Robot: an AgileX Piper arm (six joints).
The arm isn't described. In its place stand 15 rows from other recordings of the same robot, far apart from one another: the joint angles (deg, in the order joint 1, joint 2, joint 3, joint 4, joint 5, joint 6), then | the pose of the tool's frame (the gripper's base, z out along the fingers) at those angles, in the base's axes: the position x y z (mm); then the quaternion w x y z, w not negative.
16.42 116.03 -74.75 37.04 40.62 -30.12 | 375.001, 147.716, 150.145, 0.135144, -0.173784, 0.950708, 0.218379
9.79 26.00 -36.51 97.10 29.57 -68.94 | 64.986, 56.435, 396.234, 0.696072, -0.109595, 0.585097, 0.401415
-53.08 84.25 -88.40 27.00 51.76 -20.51 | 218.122, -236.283, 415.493, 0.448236, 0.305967, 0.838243, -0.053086
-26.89 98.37 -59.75 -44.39 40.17 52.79 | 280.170, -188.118, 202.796, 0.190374, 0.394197, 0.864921, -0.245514
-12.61 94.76 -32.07 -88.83 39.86 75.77 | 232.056, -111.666, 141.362, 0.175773, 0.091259, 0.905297, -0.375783
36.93 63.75 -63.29 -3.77 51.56 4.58 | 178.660, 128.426, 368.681, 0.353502, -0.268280, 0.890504, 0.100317
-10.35 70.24 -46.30 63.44 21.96 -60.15 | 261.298, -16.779, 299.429, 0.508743, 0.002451, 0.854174, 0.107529
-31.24 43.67 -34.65 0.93 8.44 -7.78 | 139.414, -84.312, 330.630, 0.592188, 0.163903, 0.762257, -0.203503
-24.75 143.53 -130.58 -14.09 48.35 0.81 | 494.548, -246.217, 173.197, 0.258303, 0.159940, 0.937700, -0.168574
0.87 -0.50 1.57 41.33 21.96 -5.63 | 51.530, 23.259, 178.538, 0.561691, 0.144082, 0.766527, 0.276006
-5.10 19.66 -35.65 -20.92 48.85 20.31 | 49.746, -29.004, 326.394, 0.526674, 0.154250, 0.828685, -0.110012
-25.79 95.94 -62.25 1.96 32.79 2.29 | 308.313, -147.106, 218.848, 0.243645, 0.246398, 0.937278, -0.037892
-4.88 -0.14 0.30 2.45 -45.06 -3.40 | 23.811, -4.797, 273.518, 0.937367, 0.023819, 0.342512, -0.058828
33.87 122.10 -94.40 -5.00 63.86 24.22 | 359.472, 232.707, 174.659, 0.045470, -0.101965, 0.993543, -0.020179
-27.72 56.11 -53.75 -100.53 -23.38 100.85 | 200.470, -65.232, 409.702, 0.695776, 0.030564, 0.717061, -0.028002
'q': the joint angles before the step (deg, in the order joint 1, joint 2, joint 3, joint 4, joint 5, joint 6). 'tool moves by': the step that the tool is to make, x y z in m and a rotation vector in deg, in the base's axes. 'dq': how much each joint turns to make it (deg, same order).
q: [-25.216, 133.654, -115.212, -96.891, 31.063, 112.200]
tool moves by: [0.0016, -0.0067, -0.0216, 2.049, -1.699, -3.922]
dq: [-0.096, 2.970, -1.011, -0.022, 3.357, 4.127]
